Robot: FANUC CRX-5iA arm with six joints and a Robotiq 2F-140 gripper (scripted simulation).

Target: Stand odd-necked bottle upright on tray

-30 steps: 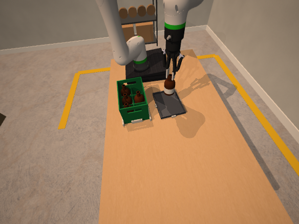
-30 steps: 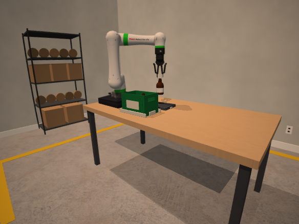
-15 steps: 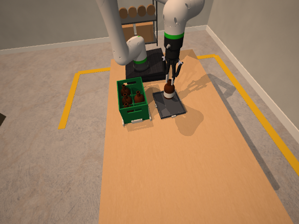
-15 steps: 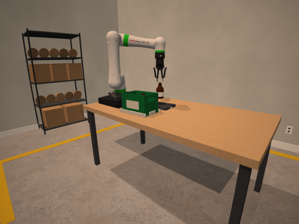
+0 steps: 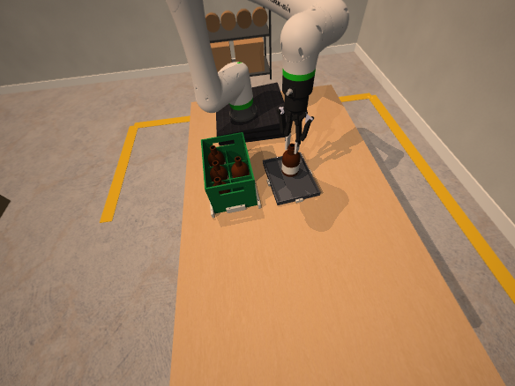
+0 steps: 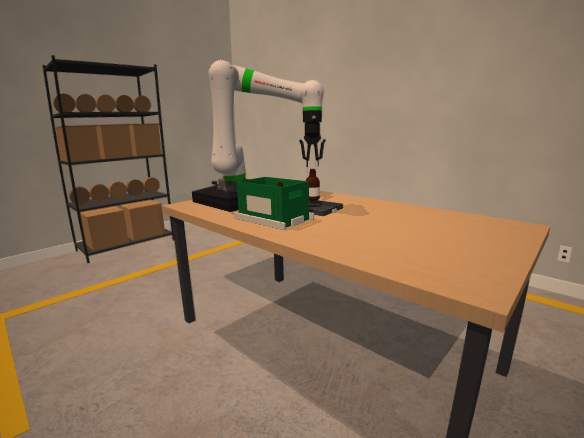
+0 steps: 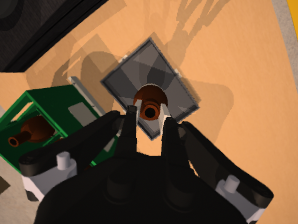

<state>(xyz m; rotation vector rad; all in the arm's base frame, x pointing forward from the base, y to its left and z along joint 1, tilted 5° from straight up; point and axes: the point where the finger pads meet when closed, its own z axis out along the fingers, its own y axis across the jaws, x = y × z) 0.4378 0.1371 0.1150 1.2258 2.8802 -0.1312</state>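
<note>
My gripper is now 9 cm above the glass bottle. Also, from my hand: dark grey tray 20 cm below; green crate 26 cm to the right, 13 cm below, 3 cm behind.
</note>
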